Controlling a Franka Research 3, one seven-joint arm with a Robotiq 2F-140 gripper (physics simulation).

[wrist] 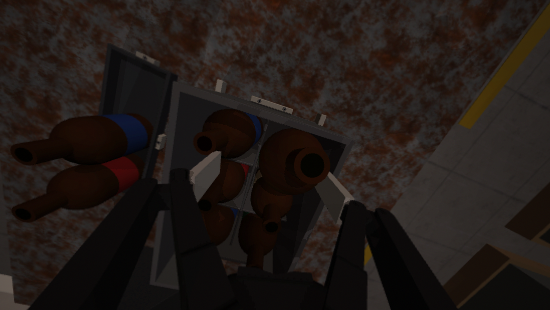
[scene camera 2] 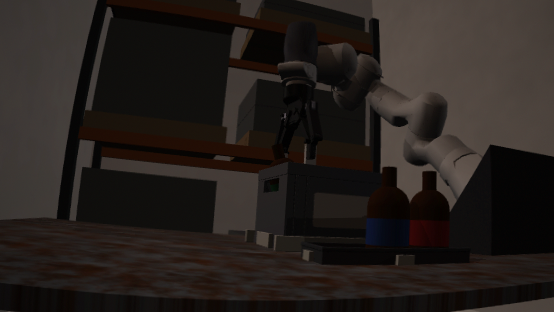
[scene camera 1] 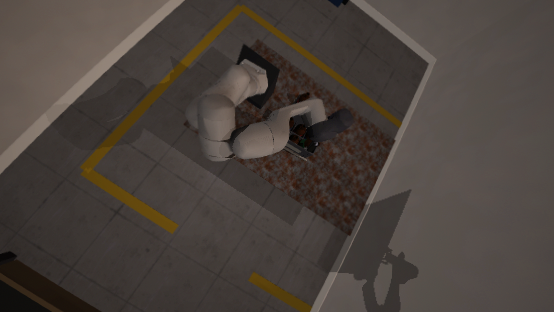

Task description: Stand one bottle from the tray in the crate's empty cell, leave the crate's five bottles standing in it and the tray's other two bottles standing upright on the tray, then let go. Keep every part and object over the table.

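The grey crate stands on the table. Several brown bottles stand in its cells. One bottle is in the corner cell at the upper right in the wrist view; its top rises above the rim, higher than the others, and leans slightly left in scene camera 2. Its base is hidden. My gripper is open, its fingers apart on either side of this bottle's top. A blue-label bottle and a red-label bottle stand upright on the tray.
Pale blocks line the crate's foot. A dark slanted block stands behind the tray in scene camera 2. A shelf rack with boxes stands in the background. The table's front edge runs along the bottom of scene camera 2.
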